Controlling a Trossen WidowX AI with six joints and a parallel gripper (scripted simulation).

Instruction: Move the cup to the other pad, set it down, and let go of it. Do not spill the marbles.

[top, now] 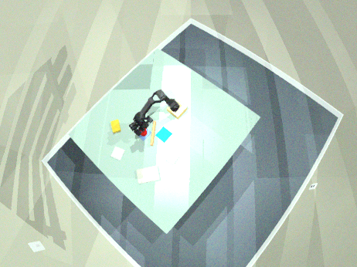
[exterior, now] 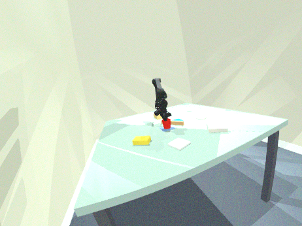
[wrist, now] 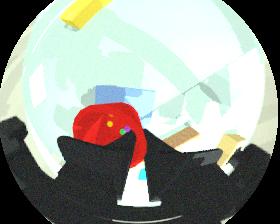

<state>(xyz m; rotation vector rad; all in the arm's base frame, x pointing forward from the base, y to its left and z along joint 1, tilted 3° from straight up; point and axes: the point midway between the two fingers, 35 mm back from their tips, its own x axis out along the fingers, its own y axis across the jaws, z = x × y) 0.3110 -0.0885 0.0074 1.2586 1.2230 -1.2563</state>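
My gripper tip is 150 mm to the right of the cyan pad, 70 mm past it and 50 mm above it. Also, from my gripper tip: yellow block (250 mm to the right, 140 mm ahead, 20 mm below); then red cup (30 mm ahead); then wooden stick (70 mm to the left, 30 mm below, 20 mm behind).
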